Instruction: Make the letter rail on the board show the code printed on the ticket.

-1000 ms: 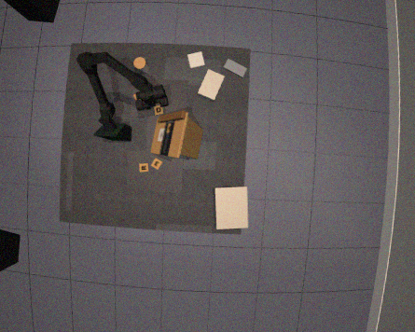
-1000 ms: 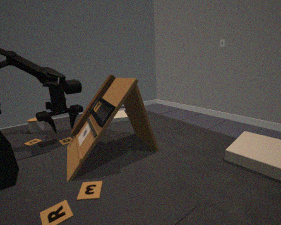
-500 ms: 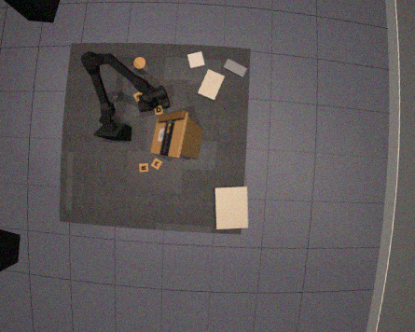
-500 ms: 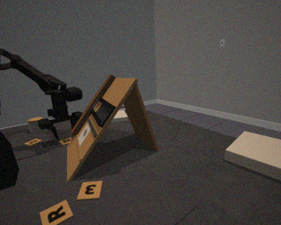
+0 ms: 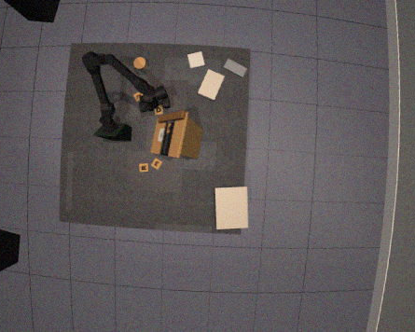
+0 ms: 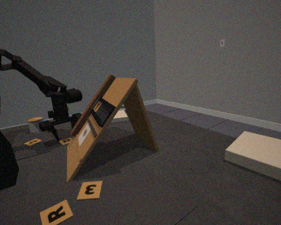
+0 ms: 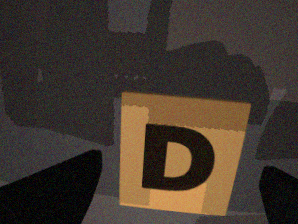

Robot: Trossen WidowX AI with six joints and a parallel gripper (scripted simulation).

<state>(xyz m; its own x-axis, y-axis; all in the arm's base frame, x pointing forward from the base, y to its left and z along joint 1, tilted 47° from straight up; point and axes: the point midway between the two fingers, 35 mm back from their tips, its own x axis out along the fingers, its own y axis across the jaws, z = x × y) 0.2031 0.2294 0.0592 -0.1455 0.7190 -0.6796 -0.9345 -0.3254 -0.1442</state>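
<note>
The letter tile d lies 10 mm below my gripper tip. From my gripper tip the other things lie so: white ticket: 80 mm ahead, 180 mm to the right, 80 mm above; then small round pot: 170 mm behind, 270 mm to the left, 20 mm above; then letter tile: 60 mm ahead, 360 mm to the right, 10 mm below.
</note>
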